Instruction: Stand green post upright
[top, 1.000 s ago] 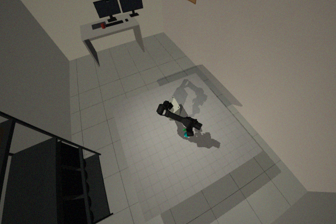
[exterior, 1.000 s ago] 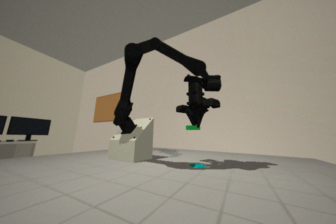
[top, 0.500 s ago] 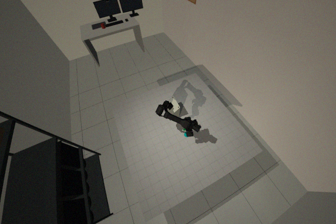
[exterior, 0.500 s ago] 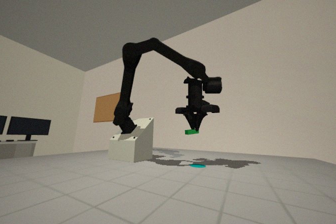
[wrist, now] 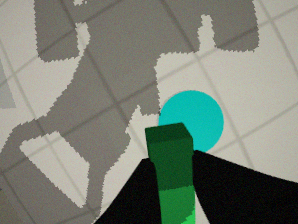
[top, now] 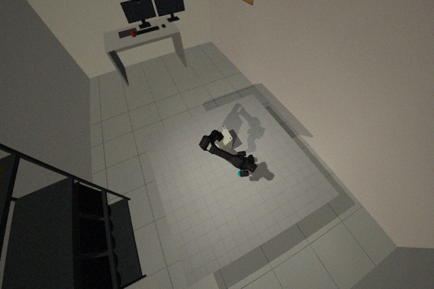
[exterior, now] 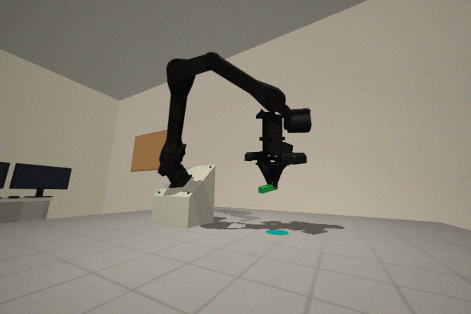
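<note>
Now: the cyan circle 1 cm ahead of my gripper tip, 1 cm to the right of it and 12 cm below it. The rest, counted from my gripper tip: green post: 1 cm behind, 2 cm to the right.
</note>
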